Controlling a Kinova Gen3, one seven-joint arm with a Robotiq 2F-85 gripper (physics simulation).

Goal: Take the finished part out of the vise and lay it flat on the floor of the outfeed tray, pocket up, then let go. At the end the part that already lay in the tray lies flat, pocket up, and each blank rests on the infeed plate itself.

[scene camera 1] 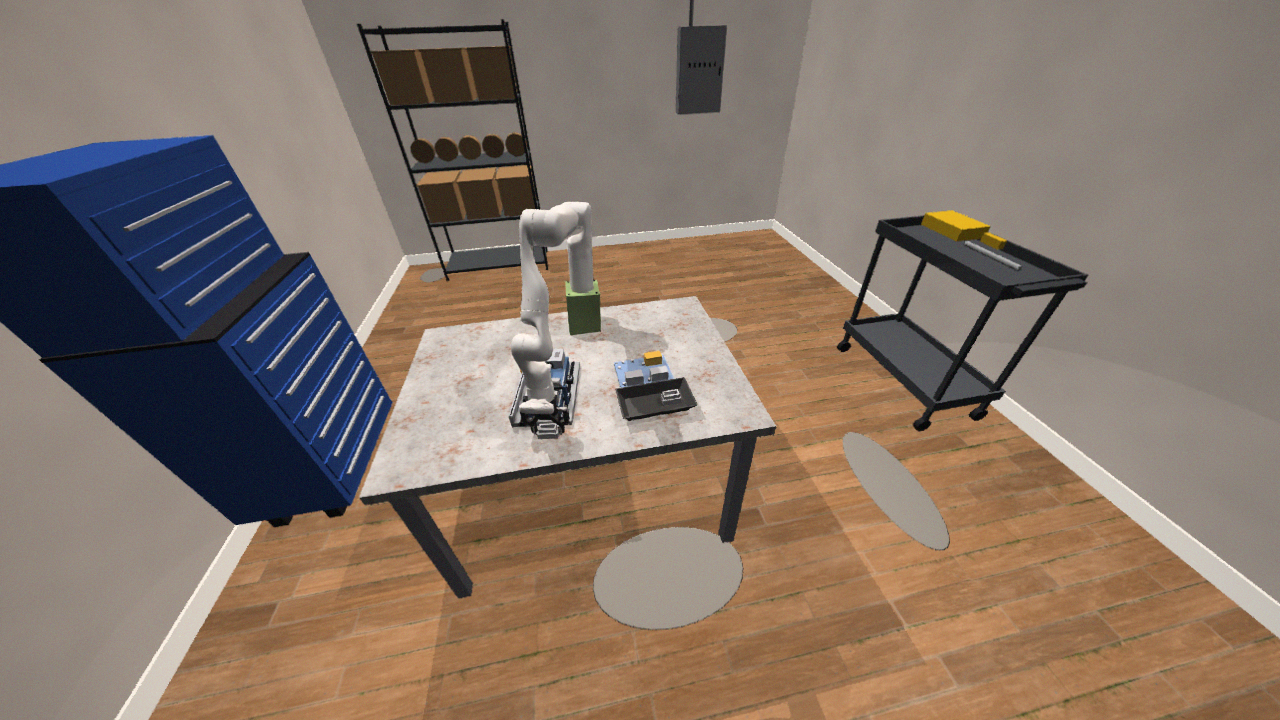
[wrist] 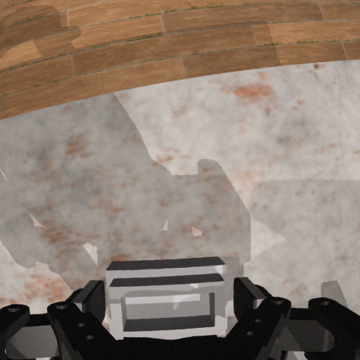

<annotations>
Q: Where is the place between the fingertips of the gripper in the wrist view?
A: At 169, 296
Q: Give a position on a finished part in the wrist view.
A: At 161, 298
</annotations>
